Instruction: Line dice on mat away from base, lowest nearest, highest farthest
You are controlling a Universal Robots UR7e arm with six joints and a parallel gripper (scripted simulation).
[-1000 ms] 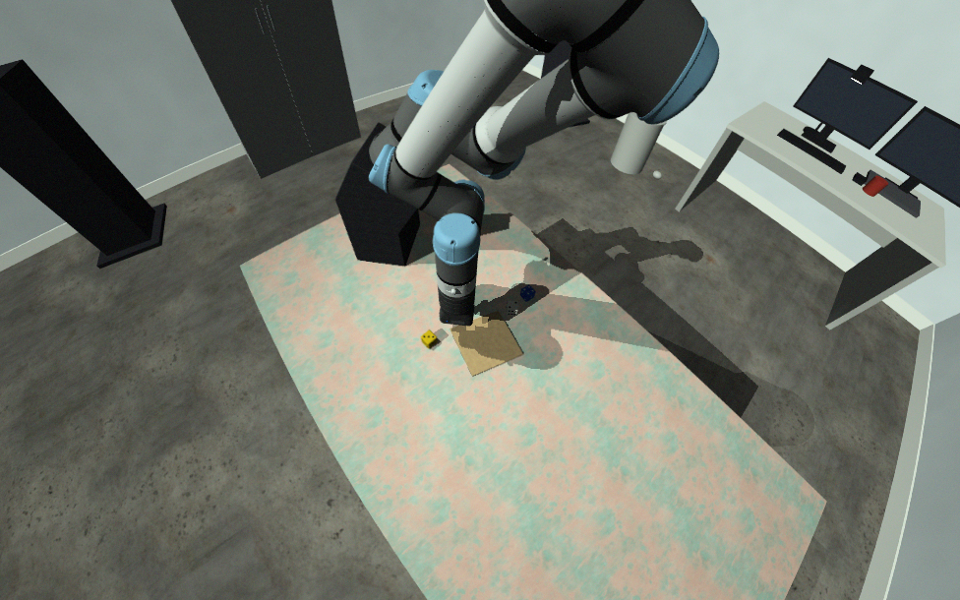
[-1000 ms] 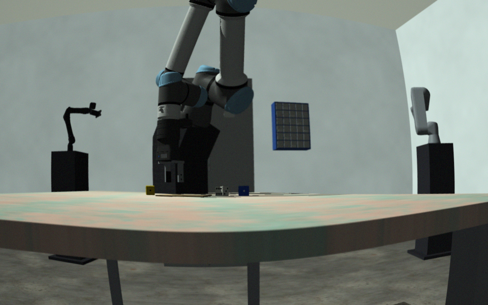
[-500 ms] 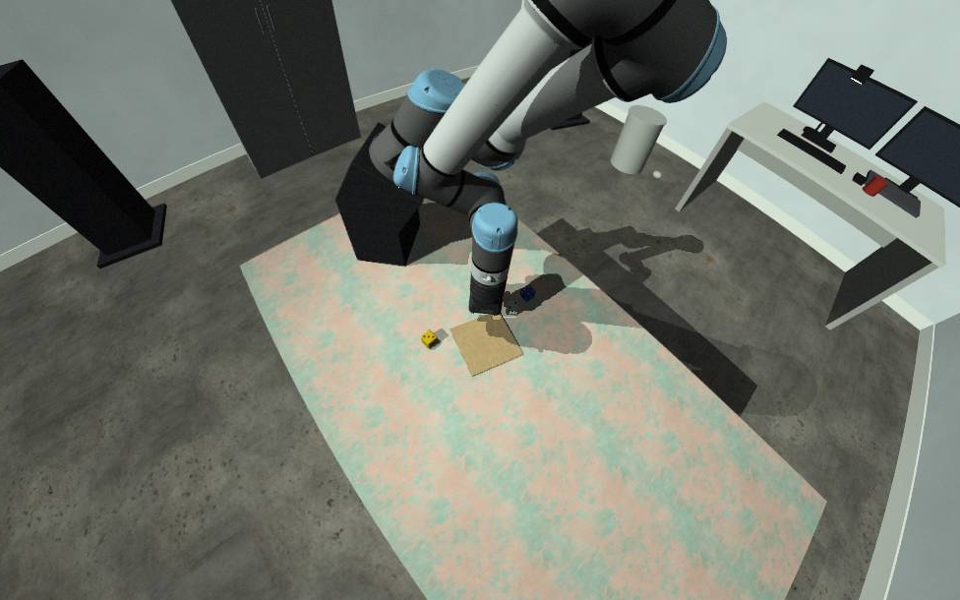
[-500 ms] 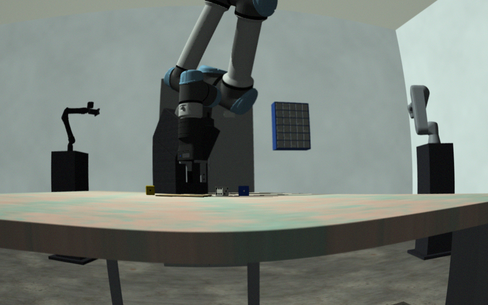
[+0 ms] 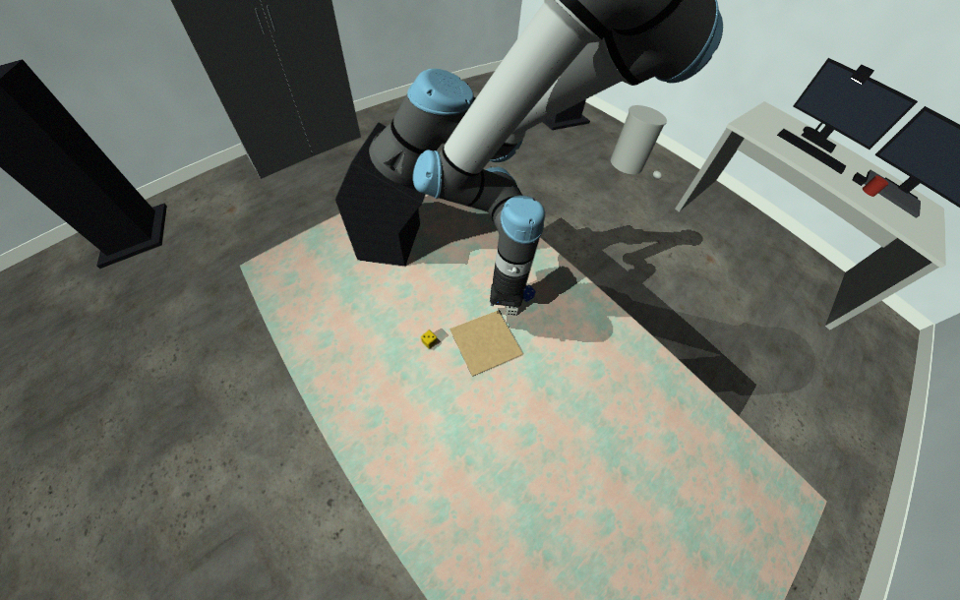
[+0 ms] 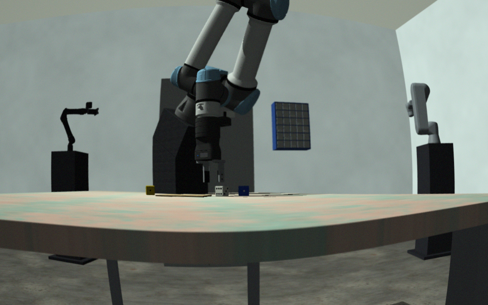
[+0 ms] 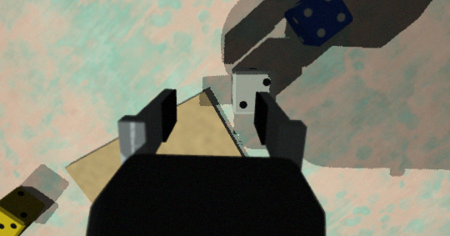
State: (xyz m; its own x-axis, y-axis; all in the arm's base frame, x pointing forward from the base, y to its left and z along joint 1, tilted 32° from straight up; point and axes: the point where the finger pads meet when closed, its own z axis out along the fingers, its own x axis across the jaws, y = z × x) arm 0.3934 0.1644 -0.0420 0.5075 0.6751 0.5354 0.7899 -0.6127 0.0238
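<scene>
Now: the white die 10 mm ahead of my hand, 30 mm to the left of it and 40 mm below it. The rest, counted from my hand: yellow die 210 mm to the right, 40 mm below; then blue die 10 mm behind, 90 mm to the left, 40 mm below; then tan mat 60 mm ahead, 80 mm to the right, 60 mm below.
</scene>
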